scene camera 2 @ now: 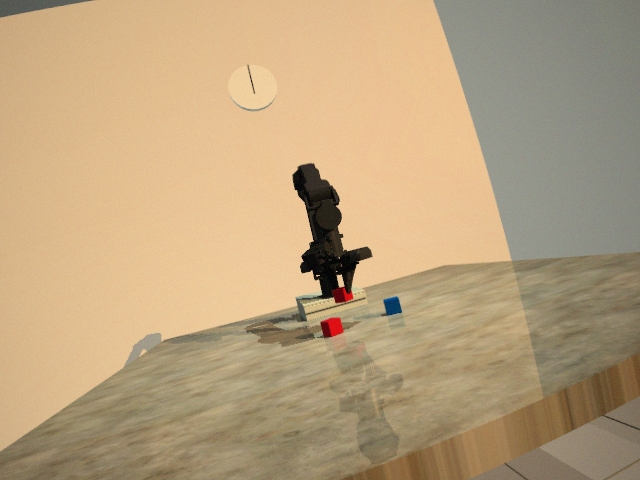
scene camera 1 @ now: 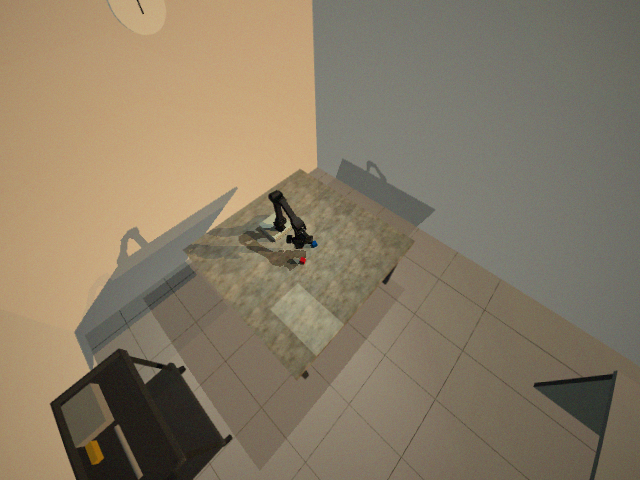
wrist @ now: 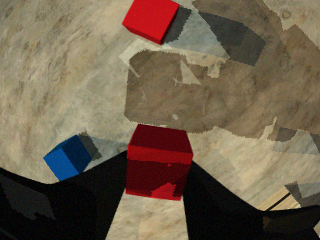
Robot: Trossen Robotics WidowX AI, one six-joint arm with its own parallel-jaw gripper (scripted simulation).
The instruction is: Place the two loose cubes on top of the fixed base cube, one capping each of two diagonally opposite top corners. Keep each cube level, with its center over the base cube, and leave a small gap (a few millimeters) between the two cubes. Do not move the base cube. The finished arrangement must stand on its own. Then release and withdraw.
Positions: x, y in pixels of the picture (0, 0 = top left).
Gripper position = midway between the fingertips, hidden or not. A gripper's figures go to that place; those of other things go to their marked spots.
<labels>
My gripper [wrist: 157, 161]: 0.10 m from the lens. A red cube [wrist: 158, 160] is 0.09 m from the lens.
</labels>
